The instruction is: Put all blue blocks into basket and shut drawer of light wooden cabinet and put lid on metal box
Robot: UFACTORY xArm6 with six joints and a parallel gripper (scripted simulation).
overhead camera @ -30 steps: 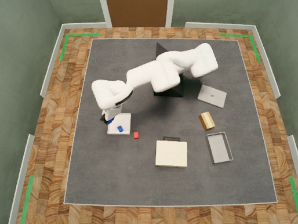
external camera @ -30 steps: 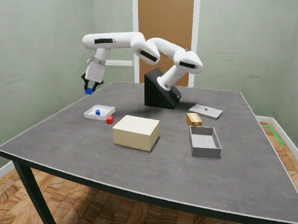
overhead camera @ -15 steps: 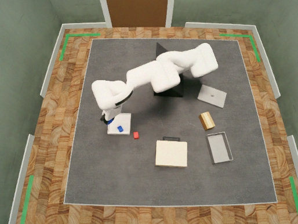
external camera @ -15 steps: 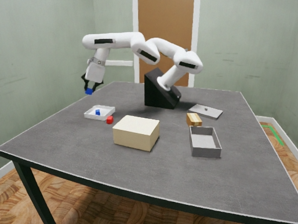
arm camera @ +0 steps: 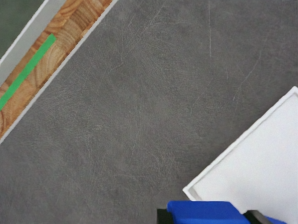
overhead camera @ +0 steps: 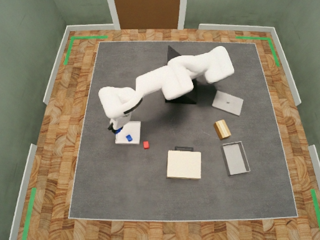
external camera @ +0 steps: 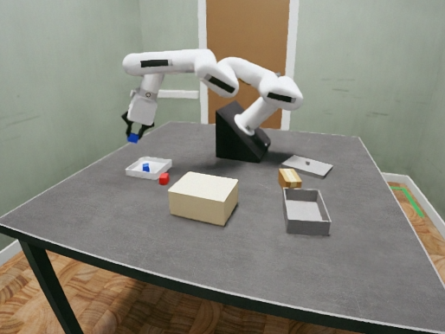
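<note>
Now: hand 16 cm above the white basket, 3 cm to the right of it and 3 cm past it. The rest, counted from my hand: grey metal box (67 cm to the left, 15 cm below, 14 cm ahead); light wooden cabinet (36 cm to the left, 17 cm ahead, 13 cm below); brown cardboard box (62 cm to the left, 14 cm below, 4 cm behind).
</note>
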